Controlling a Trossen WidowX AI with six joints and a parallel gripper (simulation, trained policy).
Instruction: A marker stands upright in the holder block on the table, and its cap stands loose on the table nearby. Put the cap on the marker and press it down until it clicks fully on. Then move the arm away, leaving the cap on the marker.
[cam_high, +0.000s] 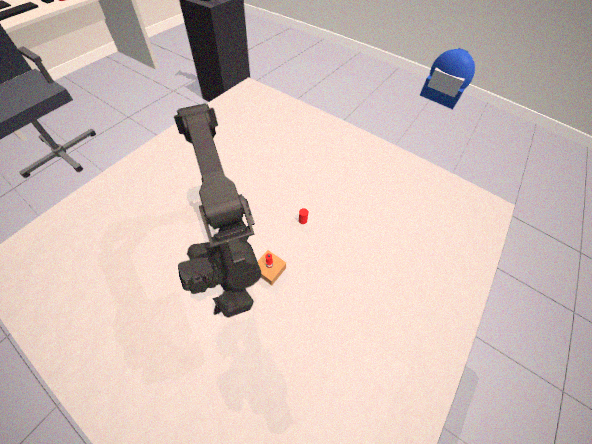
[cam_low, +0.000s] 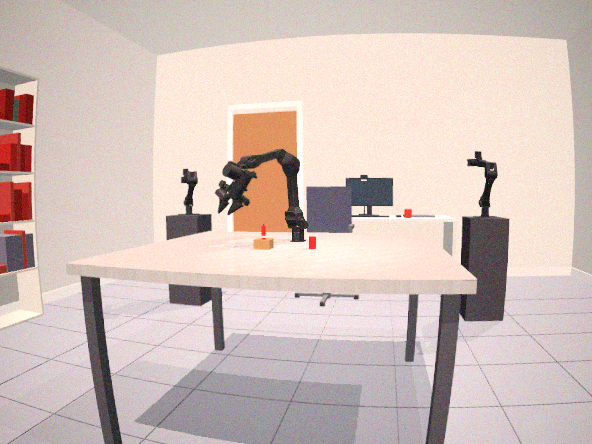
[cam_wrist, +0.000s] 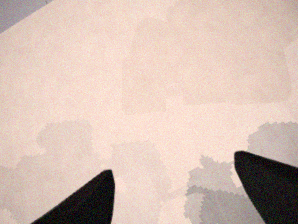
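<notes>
My gripper tip is 38 cm to the right of the red cap and 12 cm above it. From my gripper tip the other things lie so: holder block: 2 cm ahead, 19 cm to the left, 12 cm below; then red marker: 2 cm ahead, 19 cm to the left, 6 cm below.
</notes>
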